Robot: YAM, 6 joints.
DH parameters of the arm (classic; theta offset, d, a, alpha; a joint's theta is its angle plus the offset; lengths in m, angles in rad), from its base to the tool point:
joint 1: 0 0.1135 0.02 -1.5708
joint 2: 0 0 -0.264 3.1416
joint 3: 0.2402 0 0.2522 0
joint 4: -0.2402 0 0.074 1.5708
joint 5: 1.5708 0 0 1.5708
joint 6: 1.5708 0.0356 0 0
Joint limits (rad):
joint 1: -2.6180..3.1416
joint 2: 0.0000..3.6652
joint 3: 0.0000..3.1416
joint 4: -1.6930..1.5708
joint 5: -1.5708..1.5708
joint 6: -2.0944..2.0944
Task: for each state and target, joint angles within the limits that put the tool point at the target. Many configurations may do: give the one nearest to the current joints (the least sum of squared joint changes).
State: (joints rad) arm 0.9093 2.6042 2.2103 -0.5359 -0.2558 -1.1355
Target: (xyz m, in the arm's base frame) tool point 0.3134 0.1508 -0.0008
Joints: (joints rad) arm 0.4277 2.4552 1.3959 -0.9754 -0.2042 -1.1355
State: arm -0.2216 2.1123 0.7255 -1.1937 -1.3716 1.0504
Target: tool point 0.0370 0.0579 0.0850
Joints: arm 0.4681 2.1365 0.2392 -1.2430 -1.3834 1.0504
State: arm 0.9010 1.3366 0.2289 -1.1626 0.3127 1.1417
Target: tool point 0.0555 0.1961 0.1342
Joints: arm 1.3364 1.5083 0.7034 -0.8853 0.2393 1.1417
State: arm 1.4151 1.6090 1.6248 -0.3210 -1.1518 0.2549
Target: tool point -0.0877 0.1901 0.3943
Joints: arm 1.8418 1.0730 1.1887 -0.5886 -1.2357 0.2549
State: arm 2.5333 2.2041 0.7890 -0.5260 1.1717 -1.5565
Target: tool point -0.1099 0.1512 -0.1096
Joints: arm 2.3705 2.7708 0.8702 -0.3906 1.1073 -1.5565
